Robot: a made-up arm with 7 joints. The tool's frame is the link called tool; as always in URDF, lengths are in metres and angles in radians. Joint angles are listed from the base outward.
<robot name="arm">
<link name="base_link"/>
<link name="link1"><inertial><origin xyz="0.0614 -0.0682 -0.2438"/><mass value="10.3"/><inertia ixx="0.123" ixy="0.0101" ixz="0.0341" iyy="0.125" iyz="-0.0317" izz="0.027"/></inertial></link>
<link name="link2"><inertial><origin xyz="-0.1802 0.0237 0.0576"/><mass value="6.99"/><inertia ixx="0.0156" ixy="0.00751" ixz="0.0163" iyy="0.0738" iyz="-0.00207" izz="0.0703"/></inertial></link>
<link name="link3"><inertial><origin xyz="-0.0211 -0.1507 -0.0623"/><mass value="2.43"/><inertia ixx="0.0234" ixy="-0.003" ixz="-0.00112" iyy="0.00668" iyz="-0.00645" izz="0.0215"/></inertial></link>
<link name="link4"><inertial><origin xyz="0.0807 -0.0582 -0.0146"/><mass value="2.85"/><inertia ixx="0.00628" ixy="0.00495" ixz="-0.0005" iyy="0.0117" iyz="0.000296" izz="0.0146"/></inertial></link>
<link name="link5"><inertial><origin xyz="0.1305 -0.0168 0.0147"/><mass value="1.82"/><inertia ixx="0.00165" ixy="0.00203" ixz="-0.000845" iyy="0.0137" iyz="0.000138" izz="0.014"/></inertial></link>
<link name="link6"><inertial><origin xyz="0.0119 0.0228 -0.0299"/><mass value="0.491"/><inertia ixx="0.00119" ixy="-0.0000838" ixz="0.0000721" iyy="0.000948" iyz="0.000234" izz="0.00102"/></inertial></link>
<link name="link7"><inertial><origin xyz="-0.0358 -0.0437 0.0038"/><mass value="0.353"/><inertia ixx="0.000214" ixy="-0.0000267" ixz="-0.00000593" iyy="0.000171" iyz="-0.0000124" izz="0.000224"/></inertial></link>
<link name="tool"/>
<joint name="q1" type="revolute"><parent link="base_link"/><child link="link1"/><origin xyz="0 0 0.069" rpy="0 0 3.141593"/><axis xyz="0 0 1"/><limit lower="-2.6" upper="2.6"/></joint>
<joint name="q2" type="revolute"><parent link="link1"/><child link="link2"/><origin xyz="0.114 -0.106 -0.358" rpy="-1.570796 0 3.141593"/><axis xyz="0 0 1"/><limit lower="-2.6" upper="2.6"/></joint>
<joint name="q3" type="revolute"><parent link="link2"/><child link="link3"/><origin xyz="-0.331 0.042 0.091" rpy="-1.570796 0 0"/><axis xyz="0 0 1"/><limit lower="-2.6" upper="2.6"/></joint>
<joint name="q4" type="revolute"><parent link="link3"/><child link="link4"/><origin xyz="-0.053 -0.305 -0.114" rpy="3.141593 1.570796 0"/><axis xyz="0 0 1"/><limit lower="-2.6" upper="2.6"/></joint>
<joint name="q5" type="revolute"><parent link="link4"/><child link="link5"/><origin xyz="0.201 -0.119 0.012" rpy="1.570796 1.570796 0"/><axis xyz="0 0 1"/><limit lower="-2.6" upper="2.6"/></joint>
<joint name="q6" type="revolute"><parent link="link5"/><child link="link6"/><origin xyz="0.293 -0.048 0.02" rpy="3.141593 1.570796 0"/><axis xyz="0 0 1"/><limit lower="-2.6" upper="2.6"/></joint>
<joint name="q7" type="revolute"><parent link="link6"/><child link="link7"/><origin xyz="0.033 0.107 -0.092" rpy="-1.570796 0 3.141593"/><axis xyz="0 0 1"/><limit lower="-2.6" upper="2.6"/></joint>
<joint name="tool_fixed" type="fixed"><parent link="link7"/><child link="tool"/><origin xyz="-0.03 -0.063 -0.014" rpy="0 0 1.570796"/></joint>
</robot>
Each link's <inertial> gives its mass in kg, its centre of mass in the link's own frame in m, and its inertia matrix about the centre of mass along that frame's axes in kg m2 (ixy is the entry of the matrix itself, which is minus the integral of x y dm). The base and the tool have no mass. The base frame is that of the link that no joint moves.
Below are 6 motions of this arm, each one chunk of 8 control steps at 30 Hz.
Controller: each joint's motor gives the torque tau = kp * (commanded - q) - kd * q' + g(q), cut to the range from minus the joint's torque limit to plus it. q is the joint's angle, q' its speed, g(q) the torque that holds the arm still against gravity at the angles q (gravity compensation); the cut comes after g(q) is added. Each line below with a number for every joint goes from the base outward.
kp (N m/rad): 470 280 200 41 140 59 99
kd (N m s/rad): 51 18 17 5.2 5.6 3.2 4
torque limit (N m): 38 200 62 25 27 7.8 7.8
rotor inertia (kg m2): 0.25 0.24 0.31 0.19 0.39 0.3 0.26
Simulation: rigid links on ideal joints. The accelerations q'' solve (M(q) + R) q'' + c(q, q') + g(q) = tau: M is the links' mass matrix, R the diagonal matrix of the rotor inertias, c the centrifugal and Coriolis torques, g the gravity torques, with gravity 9.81 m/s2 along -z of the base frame. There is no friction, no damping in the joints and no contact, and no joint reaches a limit. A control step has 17 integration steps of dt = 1/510 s. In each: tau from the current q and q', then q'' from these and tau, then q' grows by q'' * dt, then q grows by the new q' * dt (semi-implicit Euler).
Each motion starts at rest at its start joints. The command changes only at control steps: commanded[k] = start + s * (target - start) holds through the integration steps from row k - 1 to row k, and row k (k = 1, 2, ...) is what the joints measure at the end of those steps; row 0 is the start. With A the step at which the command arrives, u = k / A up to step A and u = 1 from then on. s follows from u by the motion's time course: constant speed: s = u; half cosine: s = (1 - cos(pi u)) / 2; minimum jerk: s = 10 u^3 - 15 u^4 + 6 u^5; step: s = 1 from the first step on.
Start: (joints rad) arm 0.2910 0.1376 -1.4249 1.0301 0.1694 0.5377 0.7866
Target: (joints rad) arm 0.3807 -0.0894 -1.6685 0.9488 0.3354 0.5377 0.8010
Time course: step
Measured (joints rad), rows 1 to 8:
1: 0.2852 0.1263 -1.4509 1.0087 0.1930 0.5384 0.7894
2: 0.2786 0.0994 -1.4970 0.9686 0.2457 0.5399 0.7950
3: 0.2792 0.0636 -1.5397 0.9309 0.3051 0.5415 0.8006
4: 0.2894 0.0241 -1.5724 0.9057 0.3535 0.5428 0.8044
5: 0.3056 -0.0155 -1.5993 0.8965 0.3818 0.5433 0.8059
6: 0.3247 -0.0527 -1.6228 0.9022 0.3896 0.5431 0.8055
7: 0.3443 -0.0858 -1.6436 0.9193 0.3819 0.5419 0.8038
8: 0.3629 -0.1140 -1.6615 0.9430 0.3661 0.5399 0.8019

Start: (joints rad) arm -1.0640 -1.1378 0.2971 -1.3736 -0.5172 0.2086 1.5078
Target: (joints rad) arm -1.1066 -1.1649 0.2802 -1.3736 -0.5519 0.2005 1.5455
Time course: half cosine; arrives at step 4
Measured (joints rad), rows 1 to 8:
1: -1.0646 -1.1380 0.2968 -1.3731 -0.5178 0.2084 1.5088
2: -1.0670 -1.1390 0.2954 -1.3709 -0.5208 0.2077 1.5133
3: -1.0720 -1.1418 0.2926 -1.3672 -0.5275 0.2062 1.5227
4: -1.0788 -1.1467 0.2891 -1.3634 -0.5373 0.2041 1.5348
5: -1.0859 -1.1530 0.2857 -1.3617 -0.5476 0.2020 1.5455
6: -1.0924 -1.1592 0.2828 -1.3628 -0.5559 0.2003 1.5518
7: -1.0979 -1.1645 0.2807 -1.3661 -0.5607 0.1992 1.5536
8: -1.1022 -1.1683 0.2794 -1.3705 -0.5622 0.1988 1.5520

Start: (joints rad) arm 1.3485 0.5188 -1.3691 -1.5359 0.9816 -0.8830 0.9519
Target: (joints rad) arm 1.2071 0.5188 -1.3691 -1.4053 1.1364 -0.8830 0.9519
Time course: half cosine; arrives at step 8
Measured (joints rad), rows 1 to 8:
1: 1.3481 0.5187 -1.3695 -1.5358 0.9825 -0.8830 0.9519
2: 1.3460 0.5183 -1.3710 -1.5355 0.9869 -0.8828 0.9519
3: 1.3409 0.5174 -1.3738 -1.5341 0.9980 -0.8825 0.9520
4: 1.3316 0.5159 -1.3773 -1.5310 1.0178 -0.8820 0.9521
5: 1.3179 0.5140 -1.3802 -1.5253 1.0459 -0.8814 0.9523
6: 1.3003 0.5119 -1.3816 -1.5164 1.0794 -0.8809 0.9523
7: 1.2804 0.5101 -1.3805 -1.5041 1.1131 -0.8807 0.9523
8: 1.2604 0.5092 -1.3768 -1.4891 1.1411 -0.8810 0.9522

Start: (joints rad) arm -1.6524 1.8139 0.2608 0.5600 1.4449 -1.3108 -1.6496
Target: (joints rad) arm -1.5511 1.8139 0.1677 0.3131 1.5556 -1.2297 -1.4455
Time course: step
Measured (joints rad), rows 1 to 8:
1: -1.6362 1.8286 0.2466 0.5367 1.4615 -1.3018 -1.6328
2: -1.6142 1.8427 0.2284 0.5016 1.4949 -1.2811 -1.5842
3: -1.5966 1.8461 0.2139 0.4689 1.5300 -1.2566 -1.5134
4: -1.5837 1.8409 0.2013 0.4399 1.5581 -1.2343 -1.4494
5: -1.5741 1.8305 0.1894 0.4137 1.5755 -1.2181 -1.4101
6: -1.5668 1.8181 0.1784 0.3898 1.5826 -1.2093 -1.3980
7: -1.5610 1.8062 0.1690 0.3680 1.5820 -1.2075 -1.4059
8: -1.5564 1.7966 0.1618 0.3483 1.5769 -1.2109 -1.4233

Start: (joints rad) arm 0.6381 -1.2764 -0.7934 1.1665 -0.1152 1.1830 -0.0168
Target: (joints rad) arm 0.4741 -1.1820 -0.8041 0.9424 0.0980 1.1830 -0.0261
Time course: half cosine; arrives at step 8
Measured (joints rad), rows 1 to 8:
1: 0.6372 -1.2758 -0.7941 1.1655 -0.1142 1.1830 -0.0169
2: 0.6336 -1.2733 -0.7969 1.1610 -0.1087 1.1830 -0.0171
3: 0.6253 -1.2676 -0.8022 1.1504 -0.0944 1.1830 -0.0178
4: 0.6118 -1.2582 -0.8091 1.1326 -0.0679 1.1830 -0.0191
5: 0.5936 -1.2453 -0.8160 1.1084 -0.0292 1.1828 -0.0208
6: 0.5721 -1.2299 -0.8211 1.0803 0.0179 1.1827 -0.0229
7: 0.5498 -1.2135 -0.8228 1.0518 0.0665 1.1826 -0.0248
8: 0.5293 -1.1981 -0.8202 1.0267 0.1078 1.1827 -0.0263

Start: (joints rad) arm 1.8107 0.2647 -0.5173 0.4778 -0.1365 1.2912 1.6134
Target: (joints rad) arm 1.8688 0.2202 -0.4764 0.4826 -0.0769 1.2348 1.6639
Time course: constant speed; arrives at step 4
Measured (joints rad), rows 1 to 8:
1: 1.8120 0.2640 -0.5146 0.4782 -0.1340 1.2897 1.6157
2: 1.8157 0.2617 -0.5079 0.4787 -0.1263 1.2848 1.6228
3: 1.8216 0.2571 -0.4985 0.4793 -0.1131 1.2759 1.6344
4: 1.8296 0.2502 -0.4877 0.4800 -0.0957 1.2633 1.6491
5: 1.8379 0.2418 -0.4793 0.4806 -0.0786 1.2494 1.6627
6: 1.8456 0.2333 -0.4752 0.4814 -0.0665 1.2371 1.6713
7: 1.8523 0.2255 -0.4745 0.4827 -0.0610 1.2284 1.6741
8: 1.8582 0.2191 -0.4758 0.4842 -0.0615 1.2236 1.6725

